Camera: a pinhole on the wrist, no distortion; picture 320 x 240 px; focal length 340.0 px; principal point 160.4 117.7 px. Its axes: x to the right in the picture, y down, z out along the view. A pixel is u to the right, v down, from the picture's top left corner.
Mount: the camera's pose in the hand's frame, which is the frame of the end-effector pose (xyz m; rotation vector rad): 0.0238 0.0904 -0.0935 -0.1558 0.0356 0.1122
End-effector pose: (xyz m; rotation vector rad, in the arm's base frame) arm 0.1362 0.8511 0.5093 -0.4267 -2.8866 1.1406
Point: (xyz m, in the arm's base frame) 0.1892 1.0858 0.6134
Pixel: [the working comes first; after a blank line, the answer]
In the camera's frame: -0.0163 0.0414 -0.1421

behind the camera
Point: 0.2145 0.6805 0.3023
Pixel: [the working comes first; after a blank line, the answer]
In the camera's frame: -0.1438 -0.0896 0.3357

14.7 27.0
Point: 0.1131 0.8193 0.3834
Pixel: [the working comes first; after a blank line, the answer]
In the camera's frame: -0.0111 -0.0654 0.2019

141.7 7.6
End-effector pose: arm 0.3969 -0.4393 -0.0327 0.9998 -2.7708 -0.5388
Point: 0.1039 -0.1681 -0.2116
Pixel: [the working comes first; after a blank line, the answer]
In the camera's frame: 0.0287 0.1382 0.4382

182.7 225.0
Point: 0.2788 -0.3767 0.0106
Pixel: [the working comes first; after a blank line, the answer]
In the camera's frame: 0.0271 0.0209 0.1070

246.6 184.0
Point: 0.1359 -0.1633 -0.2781
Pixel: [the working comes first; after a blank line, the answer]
In the camera's frame: -0.0066 0.0932 0.4851

155.7 183.1
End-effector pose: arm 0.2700 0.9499 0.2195 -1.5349 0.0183 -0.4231
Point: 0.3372 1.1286 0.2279
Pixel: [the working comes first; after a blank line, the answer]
In the camera's frame: -0.0306 -0.1261 0.2667

outside the picture
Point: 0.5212 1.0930 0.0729
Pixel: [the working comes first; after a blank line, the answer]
In the camera's frame: 0.1313 0.0503 0.3096

304.6 172.9
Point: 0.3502 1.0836 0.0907
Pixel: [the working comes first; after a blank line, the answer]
In the camera's frame: -0.0234 0.0166 0.2419

127.6 141.0
